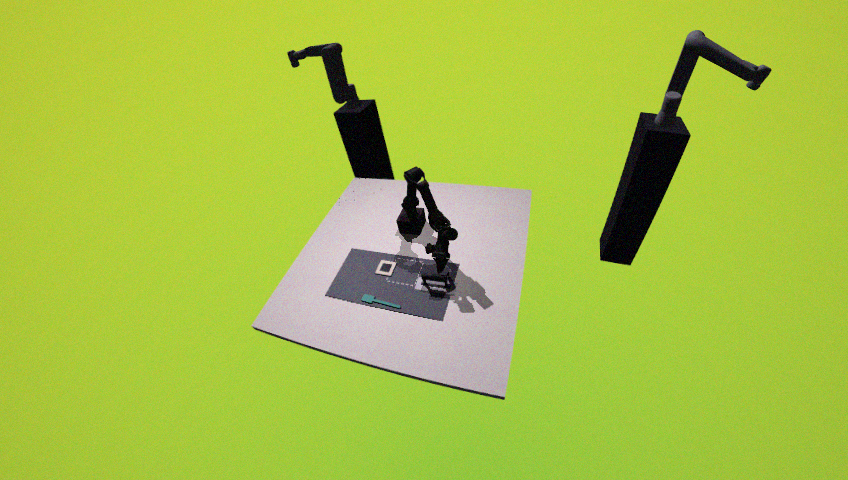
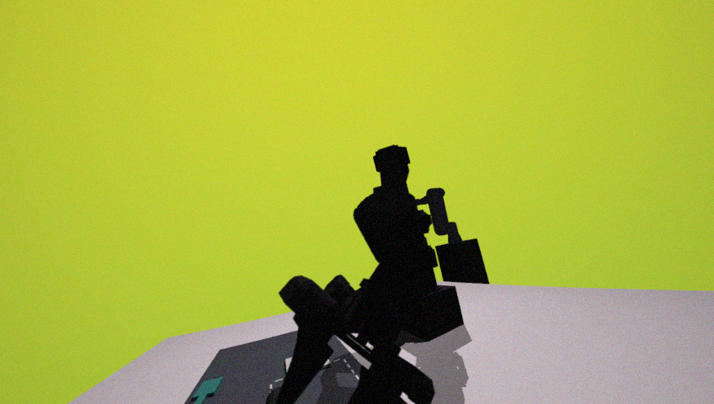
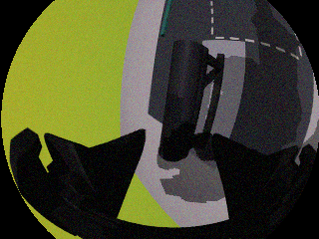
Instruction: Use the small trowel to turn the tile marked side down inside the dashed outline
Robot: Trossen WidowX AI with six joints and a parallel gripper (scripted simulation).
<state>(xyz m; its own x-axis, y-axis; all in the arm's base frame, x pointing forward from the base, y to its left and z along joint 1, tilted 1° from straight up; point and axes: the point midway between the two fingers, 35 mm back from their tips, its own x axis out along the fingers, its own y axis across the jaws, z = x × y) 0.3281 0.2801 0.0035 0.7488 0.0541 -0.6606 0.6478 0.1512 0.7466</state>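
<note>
My gripper tip is 50 mm above the small trowel and 20 mm short of it. Also, from my gripper tip: teal tool-shaped piece (270 mm to the right, 180 mm ahead, 80 mm below); dark mat (260 mm to the right, 110 mm below, 50 mm ahead); tan tile (320 mm to the right, 80 mm below, 20 mm behind).
</note>
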